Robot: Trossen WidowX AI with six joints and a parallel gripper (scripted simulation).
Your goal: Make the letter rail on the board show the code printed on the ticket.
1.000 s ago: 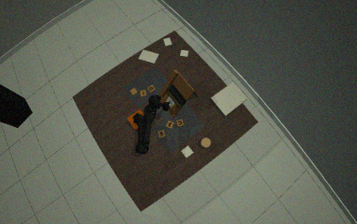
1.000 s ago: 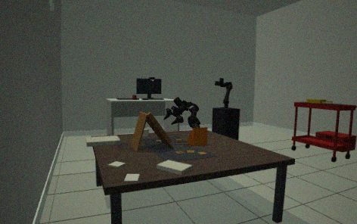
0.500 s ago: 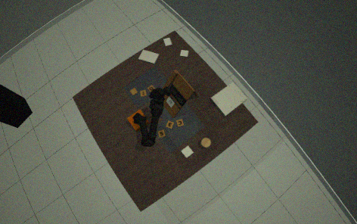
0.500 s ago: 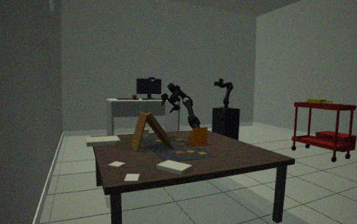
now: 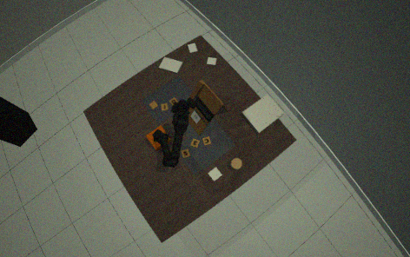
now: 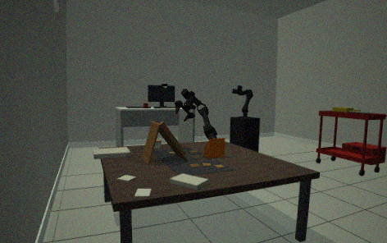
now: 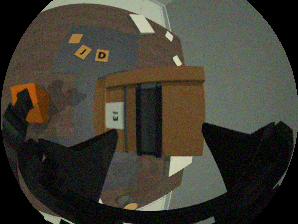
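My gripper tip is 31 cm above the tan letter tile, 27 cm to the right of it and 7 cm past it. Also, from my gripper tip: white slab (44 cm ahead, 33 cm to the right, 29 cm below); white ticket (23 cm below, 4 cm ahead, 1 cm to the left); white pad (54 cm to the left, 30 cm below, 23 cm ahead).
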